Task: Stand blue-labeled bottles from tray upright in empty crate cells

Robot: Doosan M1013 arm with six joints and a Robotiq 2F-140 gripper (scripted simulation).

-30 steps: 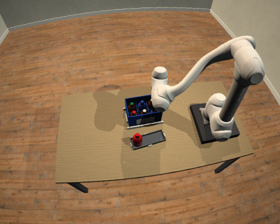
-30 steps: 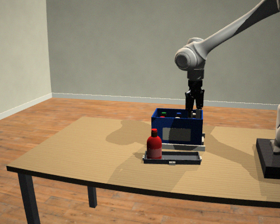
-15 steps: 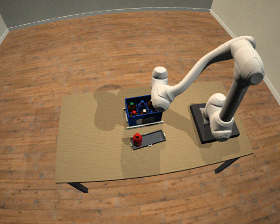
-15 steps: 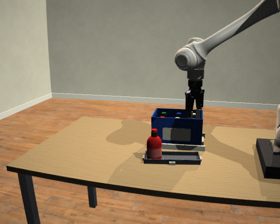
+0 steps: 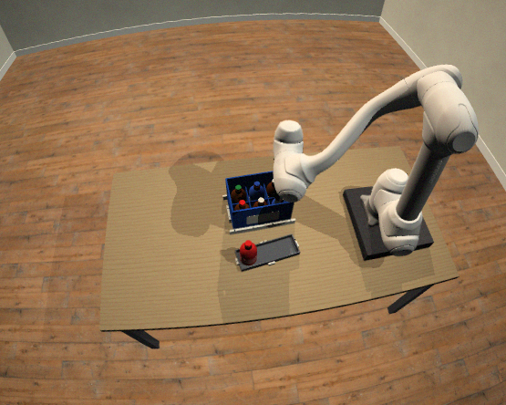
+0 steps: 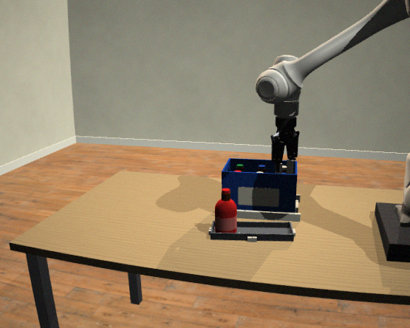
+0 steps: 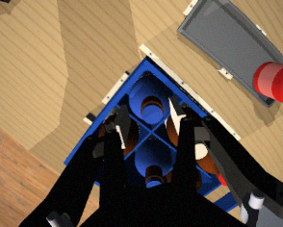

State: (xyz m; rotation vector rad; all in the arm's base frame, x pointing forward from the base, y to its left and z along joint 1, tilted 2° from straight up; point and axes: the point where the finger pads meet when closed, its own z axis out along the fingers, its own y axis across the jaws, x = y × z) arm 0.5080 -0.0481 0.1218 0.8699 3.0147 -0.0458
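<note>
Now: the blue crate 9 cm ahead of my hand, 3 cm to the right of it and 9 cm below it. From my hand the other things lie so: dark tray: 7 cm ahead, 20 cm to the left, 16 cm below; then red-labeled bottle: 16 cm ahead, 22 cm to the left, 9 cm below.
</note>
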